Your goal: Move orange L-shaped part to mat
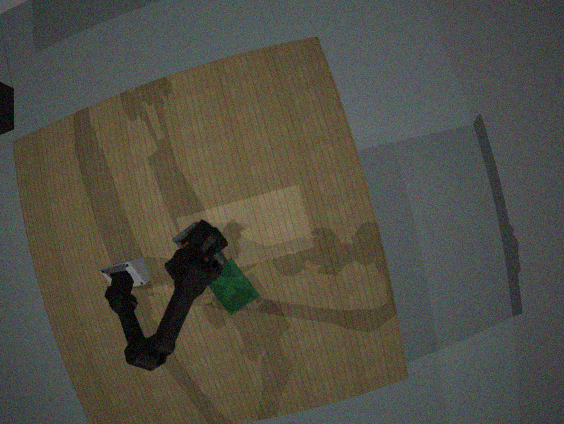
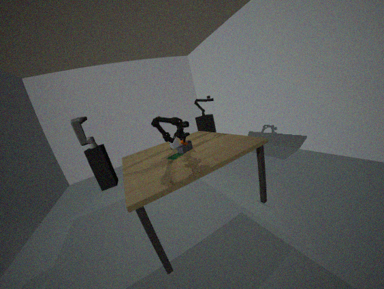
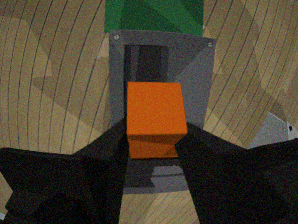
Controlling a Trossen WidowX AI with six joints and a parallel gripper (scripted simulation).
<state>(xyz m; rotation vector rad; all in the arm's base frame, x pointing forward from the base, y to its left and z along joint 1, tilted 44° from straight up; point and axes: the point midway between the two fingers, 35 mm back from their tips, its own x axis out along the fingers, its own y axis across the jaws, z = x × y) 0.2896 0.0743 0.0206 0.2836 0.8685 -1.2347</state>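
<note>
The green mat is 140 mm to the right of my gripper tip, 110 mm below it and 50 mm ahead of it. From my gripper tip the other things lie so: orange L-shaped part 30 mm below, 30 mm behind, 20 mm to the left.
</note>
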